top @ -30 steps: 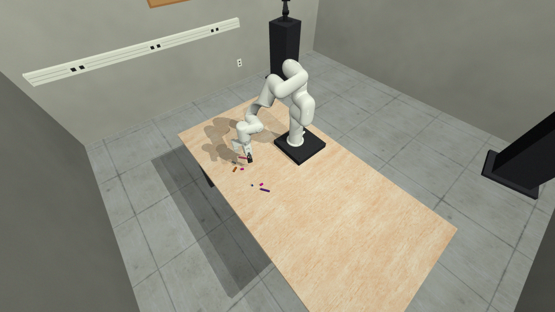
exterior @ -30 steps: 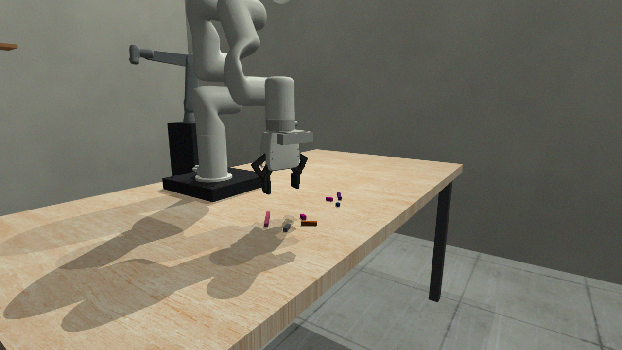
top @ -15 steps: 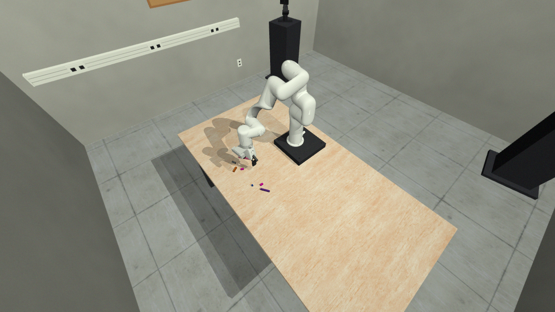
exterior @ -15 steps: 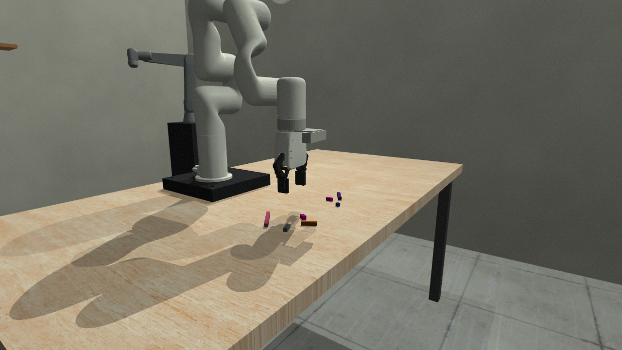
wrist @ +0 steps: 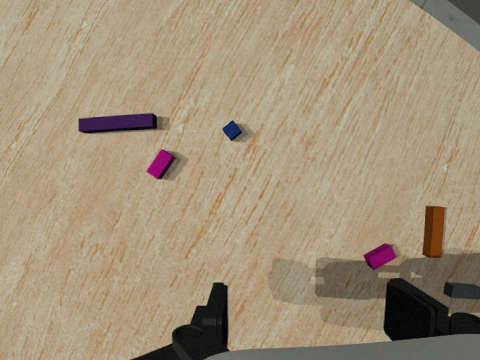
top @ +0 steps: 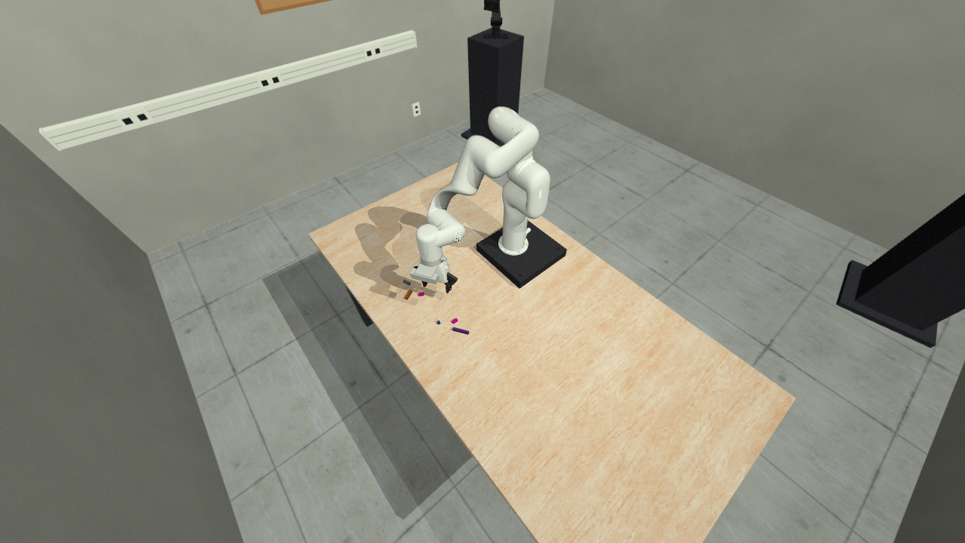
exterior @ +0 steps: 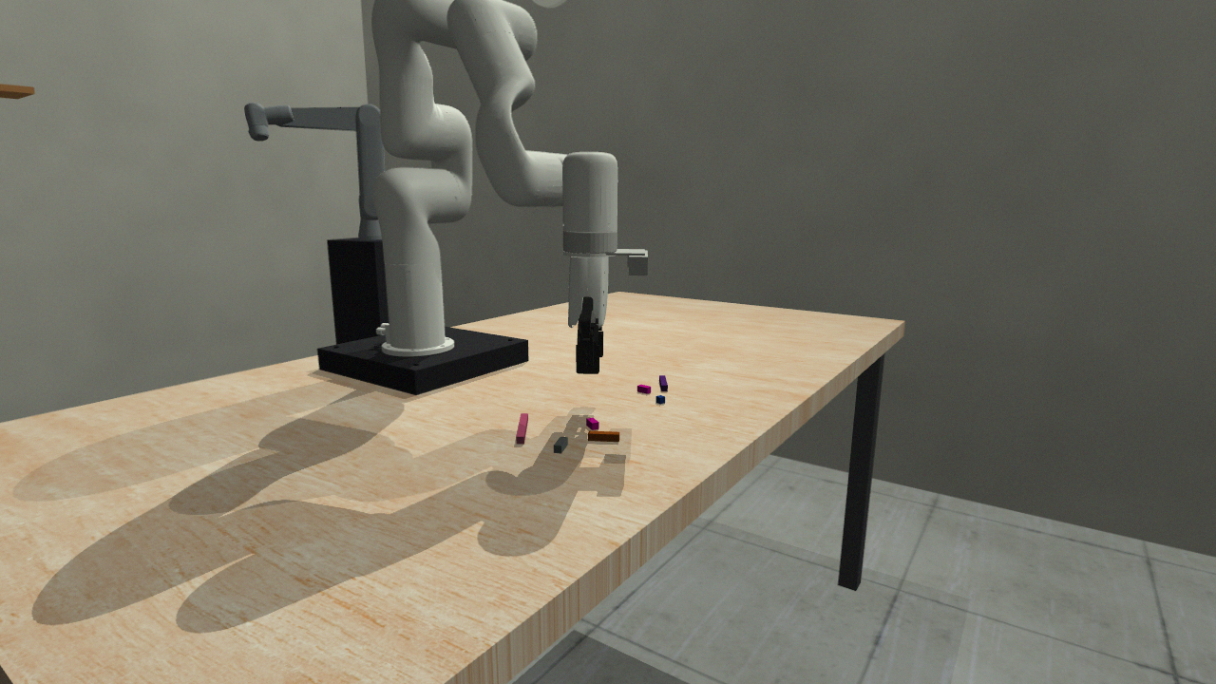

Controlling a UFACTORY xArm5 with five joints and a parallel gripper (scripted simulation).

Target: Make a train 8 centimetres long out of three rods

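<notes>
The purple rod is 50 mm ahead of my hand, 160 mm to the left of it and 70 mm below it. From my hand the other things lie so: orange rod 70 mm ahead, 100 mm to the right, 70 mm below; then pink rod 40 mm behind, 120 mm to the right, 70 mm below; then blue rod 80 mm ahead, 80 mm to the left, 70 mm below.
</notes>
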